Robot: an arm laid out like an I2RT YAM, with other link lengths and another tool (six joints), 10 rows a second.
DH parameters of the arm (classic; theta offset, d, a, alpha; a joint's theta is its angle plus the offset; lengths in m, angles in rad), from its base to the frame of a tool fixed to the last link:
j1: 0 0.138 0.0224 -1.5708
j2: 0 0 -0.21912 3.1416
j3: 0.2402 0 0.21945 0
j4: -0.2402 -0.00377 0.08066 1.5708
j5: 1.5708 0.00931 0 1.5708
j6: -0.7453 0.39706 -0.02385 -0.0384
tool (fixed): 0 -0.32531 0 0
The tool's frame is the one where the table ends.
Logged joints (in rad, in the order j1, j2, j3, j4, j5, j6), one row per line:
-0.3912 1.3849 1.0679 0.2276 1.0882 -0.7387
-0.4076 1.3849 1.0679 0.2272 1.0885 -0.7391
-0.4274 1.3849 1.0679 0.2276 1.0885 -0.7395
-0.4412 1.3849 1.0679 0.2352 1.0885 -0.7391
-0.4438 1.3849 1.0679 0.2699 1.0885 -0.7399
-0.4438 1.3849 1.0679 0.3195 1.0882 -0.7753
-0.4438 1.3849 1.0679 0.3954 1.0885 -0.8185
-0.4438 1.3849 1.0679 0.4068 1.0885 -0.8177
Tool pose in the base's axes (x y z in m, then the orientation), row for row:
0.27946 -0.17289 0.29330 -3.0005 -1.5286 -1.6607
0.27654 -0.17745 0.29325 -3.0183 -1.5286 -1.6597
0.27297 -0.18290 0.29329 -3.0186 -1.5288 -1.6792
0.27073 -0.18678 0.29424 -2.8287 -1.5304 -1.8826
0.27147 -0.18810 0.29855 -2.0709 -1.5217 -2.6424
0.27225 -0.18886 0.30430 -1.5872 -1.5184 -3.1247
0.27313 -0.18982 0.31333 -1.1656 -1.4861 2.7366
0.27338 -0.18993 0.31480 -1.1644 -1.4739 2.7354
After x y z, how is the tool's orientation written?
As angles about the fixed x, y, z axes (roll, pitch, yaw), in radians.
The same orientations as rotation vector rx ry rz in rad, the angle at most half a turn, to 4 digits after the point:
1.2757 -1.2191 1.2304
1.2635 -1.2270 1.2177
1.2484 -1.2366 1.2035
1.2324 -1.2462 1.2007
1.2052 -1.2588 1.2290
1.1850 -1.2481 1.2476
1.1468 -1.2412 1.2820
1.1376 -1.2455 1.2924

